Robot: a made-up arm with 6 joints.
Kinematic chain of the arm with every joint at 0, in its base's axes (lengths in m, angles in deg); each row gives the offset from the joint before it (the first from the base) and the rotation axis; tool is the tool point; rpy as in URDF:
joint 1: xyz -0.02 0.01 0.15 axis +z
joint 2: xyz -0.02 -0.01 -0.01 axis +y
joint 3: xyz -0.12 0 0.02 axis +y
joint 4: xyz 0.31 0.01 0.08 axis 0.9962 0 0.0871
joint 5: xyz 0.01 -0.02 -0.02 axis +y
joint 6: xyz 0.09 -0.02 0.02 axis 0.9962 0 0.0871
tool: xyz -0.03 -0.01 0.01 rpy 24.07 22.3 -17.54
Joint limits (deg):
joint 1: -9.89..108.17
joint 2: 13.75..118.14
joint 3: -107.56..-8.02
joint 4: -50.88..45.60
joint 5: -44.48..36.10
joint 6: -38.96..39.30
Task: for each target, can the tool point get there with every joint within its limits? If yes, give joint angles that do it. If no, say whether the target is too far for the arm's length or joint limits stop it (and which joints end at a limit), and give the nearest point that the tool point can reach.
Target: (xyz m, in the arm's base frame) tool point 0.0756 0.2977 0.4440
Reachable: yes | joints 81.30 77.29 -90.63 17.47 -27.31 -26.88
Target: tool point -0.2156 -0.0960 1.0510
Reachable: no: too far | nearest point -0.1321 -0.0508 0.6218 | short by 0.440 m
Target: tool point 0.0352 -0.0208 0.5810
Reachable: yes | joints 19.48 34.82 -92.75 31.93 -3.72 12.54
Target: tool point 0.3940 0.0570 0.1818
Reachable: yes | joints 11.10 104.72 -75.18 -37.95 -14.57 21.24
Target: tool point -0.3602 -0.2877 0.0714
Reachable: no: joint limits stop it (at a limit: joint 2, joint 3, joint 5, joint 6) | nearest point -0.0694 -0.0332 -0.1317 | short by 0.437 m
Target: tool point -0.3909 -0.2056 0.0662
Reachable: no: joint limits stop it (at a limit: joint 2, joint 3, joint 5, joint 6) | nearest point -0.0764 -0.0228 -0.1309 | short by 0.414 m
